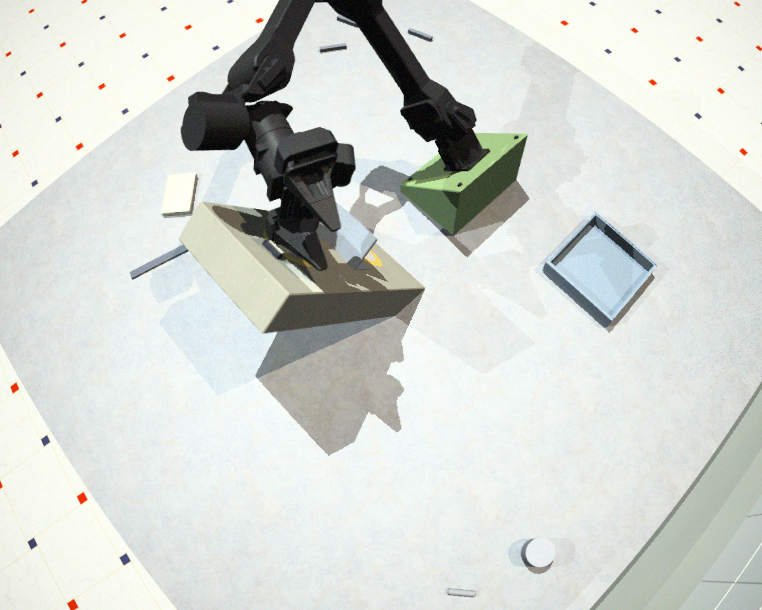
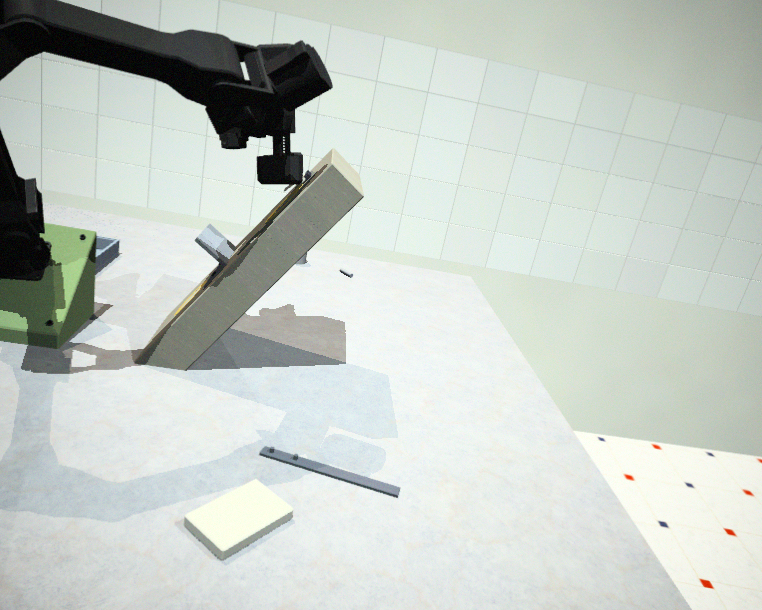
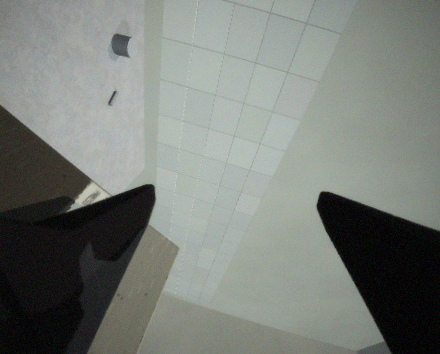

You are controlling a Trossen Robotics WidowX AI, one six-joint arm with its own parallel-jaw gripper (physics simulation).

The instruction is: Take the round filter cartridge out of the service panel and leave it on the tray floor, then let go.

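Note:
The service panel (image 1: 241,273) (image 2: 254,279) (image 3: 142,280) is a beige box tilted steeply on the table, with yellow markings on its shaded upper face. A grey-blue flap (image 1: 352,238) (image 2: 216,243) stands out from that face. My gripper (image 1: 330,246) (image 2: 279,168) (image 3: 237,196) is open with nothing between its fingers. It is over the upper part of the panel, close to its face; I cannot tell whether it touches. The round filter cartridge cannot be made out; the gripper and shadow hide part of the panel face. The blue tray (image 1: 575,298) (image 2: 108,254) is empty, beyond the green wedge.
A green wedge (image 1: 489,184) (image 2: 76,254) carries the arm's base. A cream slab (image 1: 179,194) (image 2: 238,518) and a grey bar (image 1: 158,262) (image 2: 330,470) lie beside the panel. A white cylinder (image 1: 540,552) (image 3: 121,45) and a small rod (image 1: 461,592) (image 3: 112,98) are farther off.

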